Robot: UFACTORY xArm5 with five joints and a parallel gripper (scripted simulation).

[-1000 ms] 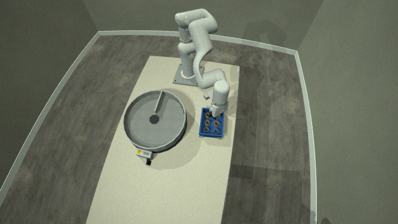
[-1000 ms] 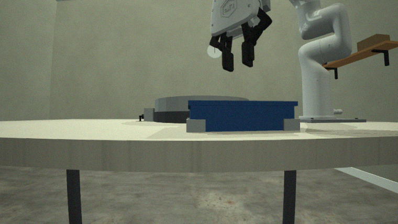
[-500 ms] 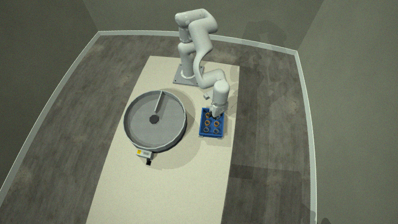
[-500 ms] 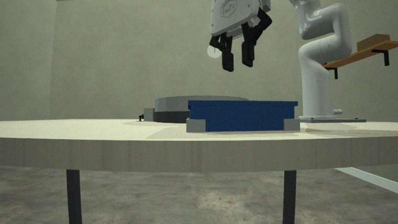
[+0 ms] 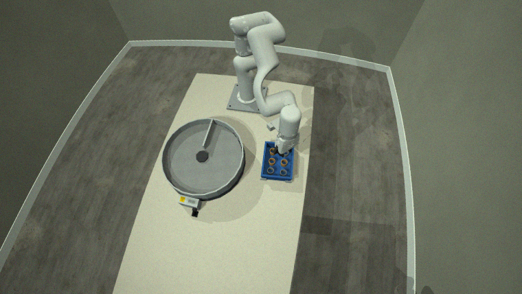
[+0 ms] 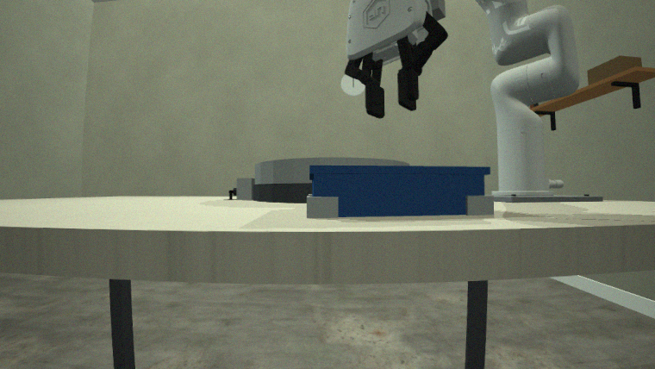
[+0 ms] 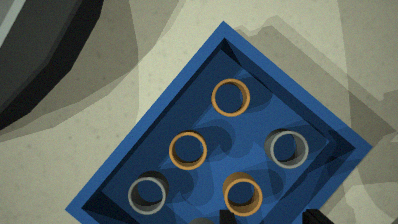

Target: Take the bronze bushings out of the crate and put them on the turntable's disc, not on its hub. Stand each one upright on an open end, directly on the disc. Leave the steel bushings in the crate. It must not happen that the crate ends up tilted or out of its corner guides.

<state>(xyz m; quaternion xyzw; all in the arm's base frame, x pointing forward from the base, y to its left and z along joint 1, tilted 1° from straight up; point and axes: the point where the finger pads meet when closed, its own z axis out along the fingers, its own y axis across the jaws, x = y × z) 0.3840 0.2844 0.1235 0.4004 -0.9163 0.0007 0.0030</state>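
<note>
My gripper is now 1 cm short of the blue crate, 3 cm to the left of it and 12 cm above it. Round my hand: grey turntable disc (8 cm ahead, 39 cm to the right, 9 cm below).
</note>
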